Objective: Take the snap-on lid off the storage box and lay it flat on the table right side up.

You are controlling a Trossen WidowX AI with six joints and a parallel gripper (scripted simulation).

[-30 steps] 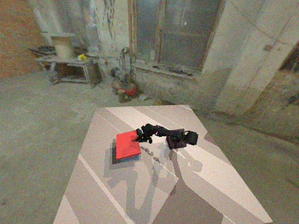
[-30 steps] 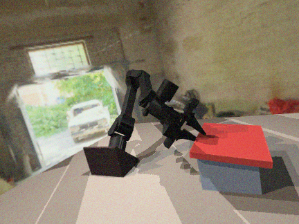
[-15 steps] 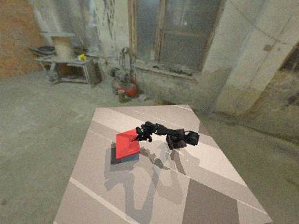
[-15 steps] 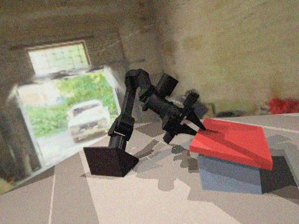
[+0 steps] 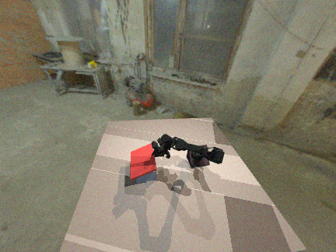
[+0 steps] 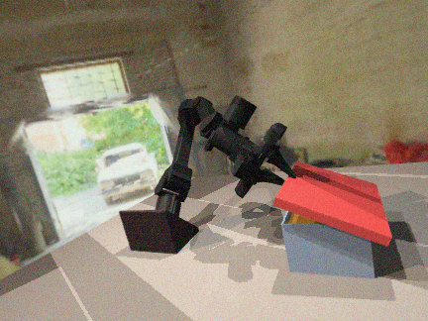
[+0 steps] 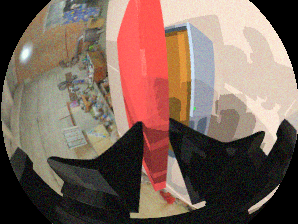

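The red lid is 8 cm ahead of my gripper tip and 3 cm below it. Round my gripper tip: storage box (10 cm below, 6 cm ahead).
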